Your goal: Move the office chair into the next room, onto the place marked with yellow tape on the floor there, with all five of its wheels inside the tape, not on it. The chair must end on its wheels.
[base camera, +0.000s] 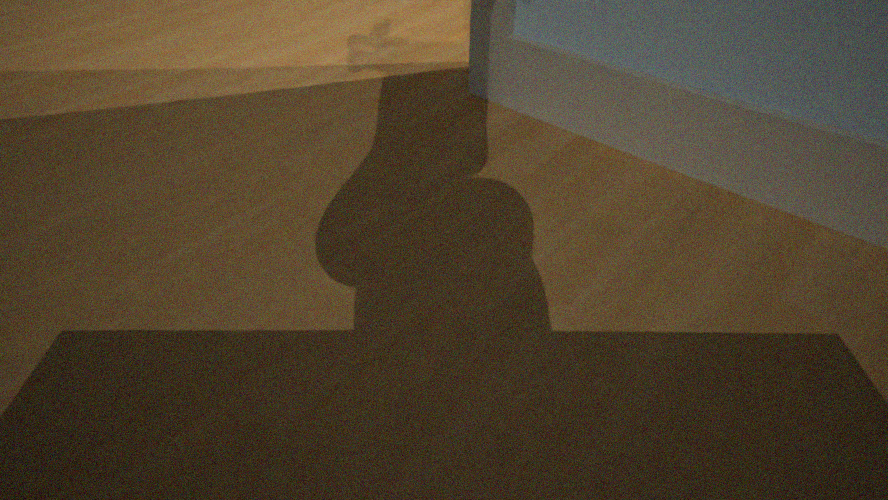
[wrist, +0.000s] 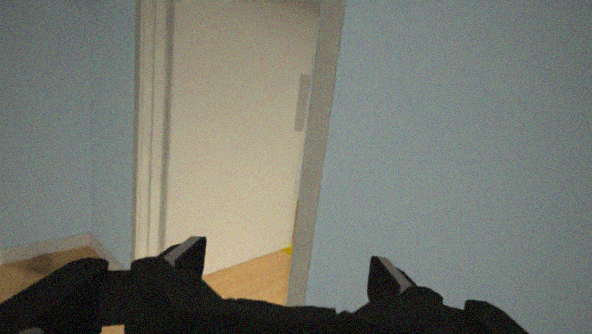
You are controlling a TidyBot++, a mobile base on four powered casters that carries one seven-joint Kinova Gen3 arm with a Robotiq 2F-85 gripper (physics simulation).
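Frame: origin at the arm's base, x left, y back, z up, level; centimetres.
Where they show: gripper, fingertip midpoint: (wrist: 287, 264).
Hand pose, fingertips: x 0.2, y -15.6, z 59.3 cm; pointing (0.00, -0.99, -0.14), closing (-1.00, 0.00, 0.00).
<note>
After its pixels a point has its place.
My gripper (wrist: 287, 264) @(x 0.2, y -15.6, z 59.4 cm) is open, with its two black fingers wide apart and nothing between them; it is raised in front of the doorway and the wall. The office chair does not show in the base camera view or in the wrist view. A small piece of yellow tape (wrist: 287, 250) @(x -3.3, y -219.0, z -39.6 cm) shows on the floor through the doorway, at the lower end of the right door post; the rest of the marked place is hidden. Shadows of the arm and the base lie on the floor in the base camera view.
A pale door (wrist: 235, 140) @(x 36.9, y -180.8, z 46.5 cm) stands in the doorway, between the left door frame (wrist: 144, 125) @(x 74.7, y -146.7, z 52.4 cm) and the right door post (wrist: 319, 150) @(x -5.8, y -75.5, z 58.6 cm). A blue wall (wrist: 450, 150) @(x -28.9, y -57.7, z 63.6 cm) (base camera: 714, 55) @(x -25.1, y -60.9, z -27.3 cm) is on the right, its end (base camera: 479, 55) @(x -3.5, y -77.4, z -34.1 cm) near the top middle of the base camera view. Another blue wall (wrist: 50, 125) @(x 147.4, y -180.3, z 42.2 cm) is on the left.
</note>
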